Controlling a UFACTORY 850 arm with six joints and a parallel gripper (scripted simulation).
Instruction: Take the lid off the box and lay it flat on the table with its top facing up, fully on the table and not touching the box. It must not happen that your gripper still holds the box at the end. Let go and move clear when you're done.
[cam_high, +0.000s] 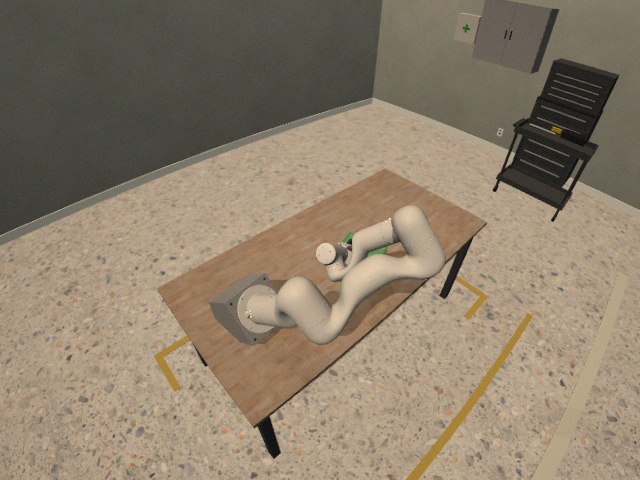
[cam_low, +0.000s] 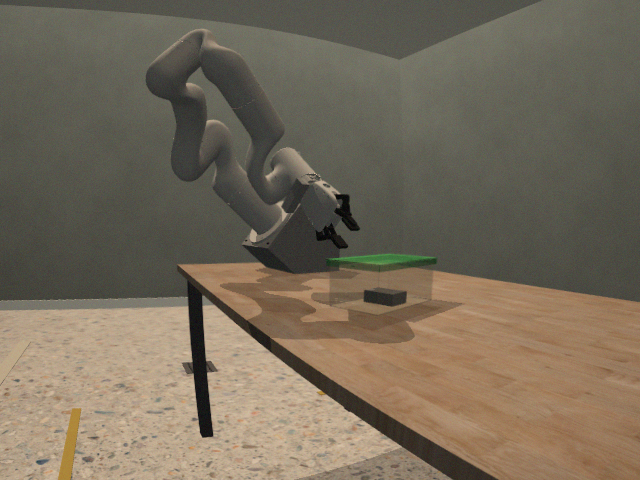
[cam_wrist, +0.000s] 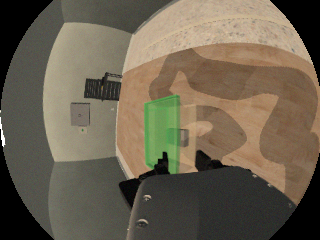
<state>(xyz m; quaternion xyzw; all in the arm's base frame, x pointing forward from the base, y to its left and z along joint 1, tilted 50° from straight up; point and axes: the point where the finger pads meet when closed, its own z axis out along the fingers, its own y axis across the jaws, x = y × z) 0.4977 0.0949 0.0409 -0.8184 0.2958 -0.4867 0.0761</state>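
Right now the green lid is 130 mm ahead of my hand, 40 mm to the left of it and 50 mm below it. Also, from my hand: box (130 mm ahead, 40 mm to the left, 100 mm below).
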